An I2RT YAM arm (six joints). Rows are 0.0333 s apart.
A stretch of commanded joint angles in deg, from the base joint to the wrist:
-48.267 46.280 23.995 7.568 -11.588 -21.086
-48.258 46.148 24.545 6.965 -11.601 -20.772
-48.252 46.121 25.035 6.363 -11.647 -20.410
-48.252 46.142 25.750 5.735 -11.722 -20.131
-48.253 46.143 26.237 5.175 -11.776 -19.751
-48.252 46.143 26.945 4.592 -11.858 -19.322
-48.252 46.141 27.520 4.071 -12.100 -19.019
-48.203 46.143 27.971 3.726 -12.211 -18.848
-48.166 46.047 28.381 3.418 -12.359 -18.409
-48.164 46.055 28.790 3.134 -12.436 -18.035
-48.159 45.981 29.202 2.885 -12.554 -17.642
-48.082 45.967 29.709 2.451 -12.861 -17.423
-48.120 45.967 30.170 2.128 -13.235 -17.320
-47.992 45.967 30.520 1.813 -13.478 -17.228
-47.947 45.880 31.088 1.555 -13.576 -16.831
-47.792 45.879 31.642 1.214 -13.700 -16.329
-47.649 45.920 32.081 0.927 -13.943 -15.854
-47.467 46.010 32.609 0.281 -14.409 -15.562
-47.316 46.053 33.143 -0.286 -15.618 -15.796
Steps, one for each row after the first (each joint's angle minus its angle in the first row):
0.009 -0.132 0.550 -0.603 -0.013 0.314
0.015 -0.159 1.040 -1.205 -0.059 0.676
0.015 -0.138 1.755 -1.833 -0.134 0.955
0.014 -0.137 2.242 -2.393 -0.188 1.335
0.015 -0.137 2.950 -2.976 -0.270 1.764
0.015 -0.139 3.525 -3.497 -0.512 2.067
0.064 -0.137 3.976 -3.842 -0.623 2.238
0.101 -0.233 4.386 -4.150 -0.771 2.677
0.103 -0.225 4.795 -4.434 -0.848 3.051
0.108 -0.299 5.207 -4.683 -0.966 3.444
0.185 -0.313 5.714 -5.117 -1.273 3.663
0.147 -0.313 6.175 -5.440 -1.647 3.766
0.275 -0.313 6.525 -5.755 -1.890 3.858
0.320 -0.400 7.093 -6.013 -1.988 4.255
0.475 -0.401 7.647 -6.354 -2.112 4.757
0.618 -0.360 8.086 -6.641 -2.355 5.232
0.800 -0.270 8.614 -7.287 -2.821 5.524
0.951 -0.227 9.148 -7.854 -4.030 5.290

